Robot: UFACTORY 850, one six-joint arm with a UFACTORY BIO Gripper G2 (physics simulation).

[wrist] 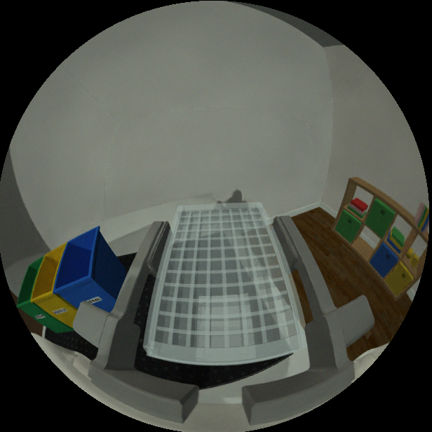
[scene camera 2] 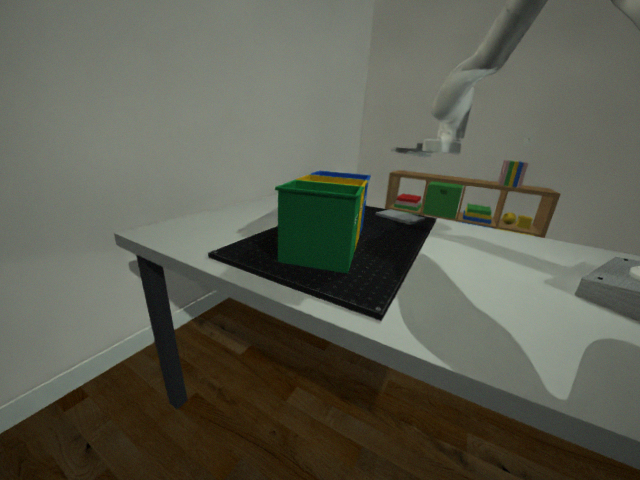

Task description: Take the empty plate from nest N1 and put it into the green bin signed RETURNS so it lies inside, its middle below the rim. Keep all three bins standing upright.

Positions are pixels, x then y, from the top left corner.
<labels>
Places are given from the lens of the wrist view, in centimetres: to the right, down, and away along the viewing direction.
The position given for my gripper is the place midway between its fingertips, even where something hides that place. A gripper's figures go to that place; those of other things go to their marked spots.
my gripper (wrist: 221, 226): 1, 1, 11
blue bin (wrist: 89, 270): -22, 10, 17
</labels>
